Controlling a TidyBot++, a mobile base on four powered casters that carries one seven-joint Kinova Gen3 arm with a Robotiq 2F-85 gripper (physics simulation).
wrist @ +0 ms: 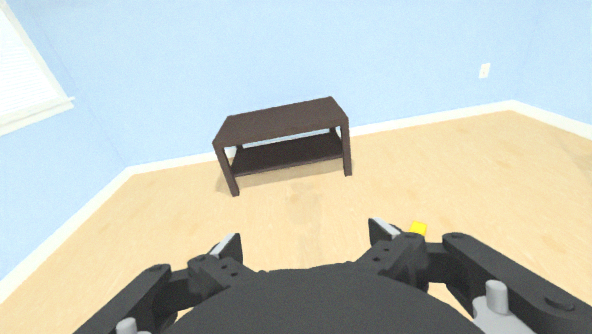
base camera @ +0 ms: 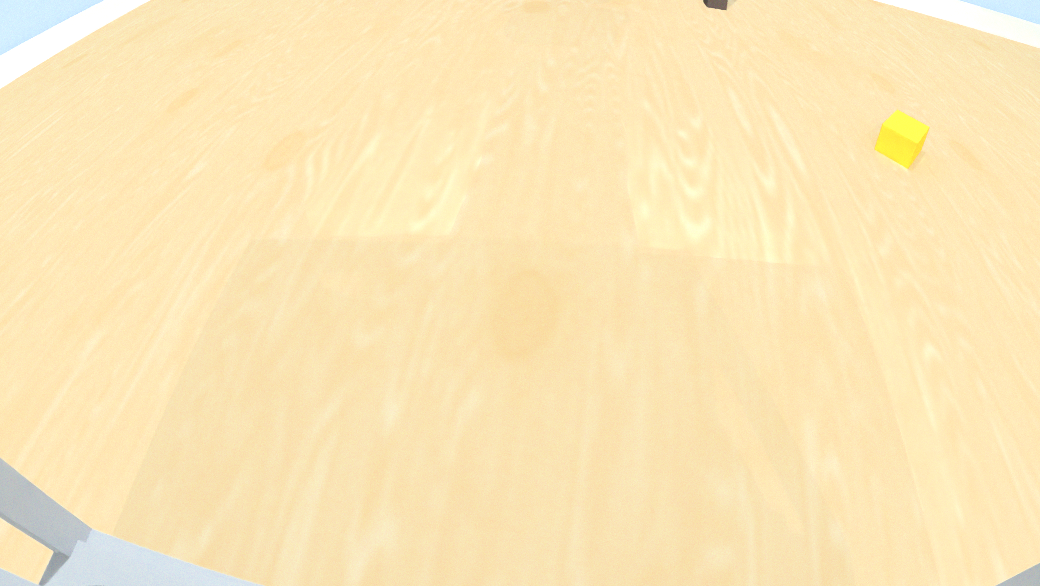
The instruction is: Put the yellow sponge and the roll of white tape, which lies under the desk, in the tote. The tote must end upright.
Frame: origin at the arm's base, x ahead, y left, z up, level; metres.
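Seen in the pictures: gripper, fingertip midpoint: (wrist: 305, 239).
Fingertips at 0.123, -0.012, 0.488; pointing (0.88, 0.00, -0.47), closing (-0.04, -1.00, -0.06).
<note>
Pixels of each thing's top centre, then the offset from my fingertips to it, as dx, dy, dz. "pt": a spot on its surface instead.
- small yellow block at its top centre: (base camera: 906, 125) (wrist: 417, 228) +0.695, -0.520, -0.839
- dark leg at a spot on its surface: (base camera: 716, 3) pt +1.316, -0.338, -0.869
A small yellow block (base camera: 902, 138) (wrist: 418, 228), which looks like the yellow sponge, lies on the floor at the right in the base camera view; in the wrist view it shows partly behind the right finger. My gripper (wrist: 305, 239) is open, with nothing between its fingers, and the yellow block is beyond it and to the right. The white tape and the tote do not show in either view. A dark brown table with a lower shelf (wrist: 285, 119) stands by the wall in the wrist view; I cannot tell whether it is the desk.
The foot of a dark leg (base camera: 716, 3) shows at the top edge of the base camera view. Blue walls (wrist: 165, 60) with white baseboards meet in corners at left and right. A window (wrist: 22, 75) is at the upper left, and a wall outlet (wrist: 484, 70) is at the right.
</note>
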